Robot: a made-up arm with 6 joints.
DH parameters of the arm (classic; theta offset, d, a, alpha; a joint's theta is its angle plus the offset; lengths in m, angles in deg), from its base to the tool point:
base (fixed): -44.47 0 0.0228 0
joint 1: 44.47 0.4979 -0.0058 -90
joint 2: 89.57 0 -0.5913 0
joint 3: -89.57 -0.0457 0.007 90
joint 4: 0 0.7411 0.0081 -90
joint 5: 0 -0.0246 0.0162 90
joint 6: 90 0.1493 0.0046 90
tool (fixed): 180 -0.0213 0 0
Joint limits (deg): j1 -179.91..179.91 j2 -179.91..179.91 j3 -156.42..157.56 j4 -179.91..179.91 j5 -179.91..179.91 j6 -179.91..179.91
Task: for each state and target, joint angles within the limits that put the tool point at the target. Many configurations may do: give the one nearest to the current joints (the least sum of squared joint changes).
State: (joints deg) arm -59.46 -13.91 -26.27 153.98 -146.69 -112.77
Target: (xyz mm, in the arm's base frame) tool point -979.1 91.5 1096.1
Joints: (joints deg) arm -11.20 -38.86 -46.38 148.67 -149.64 -111.76
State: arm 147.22 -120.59 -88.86 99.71 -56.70 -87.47
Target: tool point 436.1 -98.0 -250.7
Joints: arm 145.83 -85.61 -110.40 96.24 -68.10 -85.62
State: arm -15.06 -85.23 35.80 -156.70 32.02 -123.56
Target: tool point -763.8 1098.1 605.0
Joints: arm -58.37 -107.62 45.93 -160.56 40.93 -124.55
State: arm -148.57 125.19 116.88 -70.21 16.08 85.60
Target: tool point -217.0 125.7 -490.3
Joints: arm -178.11 109.00 93.58 -71.15 30.75 88.17
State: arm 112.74 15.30 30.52 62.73 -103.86 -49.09
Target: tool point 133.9 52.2 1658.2
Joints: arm 111.54 -18.74 42.61 57.54 -134.71 -45.96
